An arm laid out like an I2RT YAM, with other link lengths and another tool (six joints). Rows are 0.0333 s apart.
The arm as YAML. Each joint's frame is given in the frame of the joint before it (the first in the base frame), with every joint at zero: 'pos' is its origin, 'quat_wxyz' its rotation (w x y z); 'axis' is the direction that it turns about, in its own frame. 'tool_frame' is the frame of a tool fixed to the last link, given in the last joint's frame.
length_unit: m
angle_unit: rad
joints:
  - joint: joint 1
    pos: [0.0, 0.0, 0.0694]
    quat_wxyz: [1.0, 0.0, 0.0, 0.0]
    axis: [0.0, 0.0, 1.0]
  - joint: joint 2
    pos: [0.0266, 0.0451, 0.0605]
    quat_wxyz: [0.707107, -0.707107, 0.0, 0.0]
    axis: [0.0, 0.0, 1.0]
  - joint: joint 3
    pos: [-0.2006, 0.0, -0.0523]
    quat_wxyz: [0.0, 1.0, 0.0, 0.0]
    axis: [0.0, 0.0, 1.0]
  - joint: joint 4
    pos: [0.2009, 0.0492, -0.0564]
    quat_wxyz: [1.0, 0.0, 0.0, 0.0]
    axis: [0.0, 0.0, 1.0]
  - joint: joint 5
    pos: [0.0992, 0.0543, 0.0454]
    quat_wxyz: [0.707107, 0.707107, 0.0, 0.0]
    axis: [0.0, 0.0, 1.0]
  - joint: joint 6
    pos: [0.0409, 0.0, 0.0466]
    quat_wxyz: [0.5, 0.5, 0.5, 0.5]
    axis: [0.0, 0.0, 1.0]
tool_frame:
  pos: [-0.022, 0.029, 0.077]
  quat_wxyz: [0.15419, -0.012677, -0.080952, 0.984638]
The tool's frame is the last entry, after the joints.
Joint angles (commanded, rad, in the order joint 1, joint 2, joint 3, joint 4, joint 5, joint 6), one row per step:
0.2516 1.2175 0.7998 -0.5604 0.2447 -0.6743
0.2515 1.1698 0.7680 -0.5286 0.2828 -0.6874
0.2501 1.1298 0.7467 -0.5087 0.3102 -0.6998
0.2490 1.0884 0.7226 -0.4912 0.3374 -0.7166
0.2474 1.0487 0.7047 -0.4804 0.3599 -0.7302
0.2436 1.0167 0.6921 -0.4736 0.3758 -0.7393
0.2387 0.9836 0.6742 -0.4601 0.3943 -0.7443
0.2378 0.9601 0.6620 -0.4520 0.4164 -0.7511
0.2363 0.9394 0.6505 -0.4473 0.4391 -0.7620
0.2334 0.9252 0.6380 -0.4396 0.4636 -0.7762
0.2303 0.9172 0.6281 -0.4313 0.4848 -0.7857
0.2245 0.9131 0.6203 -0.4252 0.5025 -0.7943
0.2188 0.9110 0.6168 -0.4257 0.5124 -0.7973
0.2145 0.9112 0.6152 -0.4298 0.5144 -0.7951
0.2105 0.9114 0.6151 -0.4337 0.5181 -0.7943
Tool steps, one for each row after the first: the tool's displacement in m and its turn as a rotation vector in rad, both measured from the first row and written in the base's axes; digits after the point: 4 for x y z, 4 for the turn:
0.0012 -0.0047 0.0056 -0.0262 -0.0524 -0.0118
0.0018 -0.0085 0.0111 -0.0455 -0.0935 -0.0207
0.0013 -0.0126 0.0159 -0.0683 -0.1298 -0.0267
0.0006 -0.0163 0.0213 -0.0859 -0.1631 -0.0338
0.0000 -0.0195 0.0258 -0.0975 -0.1894 -0.0426
-0.0006 -0.0231 0.0297 -0.1077 -0.2188 -0.0579
-0.0014 -0.0262 0.0327 -0.1237 -0.2395 -0.0699
-0.0027 -0.0298 0.0350 -0.1444 -0.2540 -0.0799
-0.0038 -0.0339 0.0360 -0.1699 -0.2632 -0.0900
-0.0045 -0.0374 0.0364 -0.1906 -0.2697 -0.1014
-0.0052 -0.0411 0.0363 -0.2096 -0.2716 -0.1133
-0.0061 -0.0438 0.0359 -0.2202 -0.2696 -0.1232
-0.0071 -0.0452 0.0349 -0.2224 -0.2642 -0.1296
-0.0078 -0.0467 0.0344 -0.2262 -0.2603 -0.1360

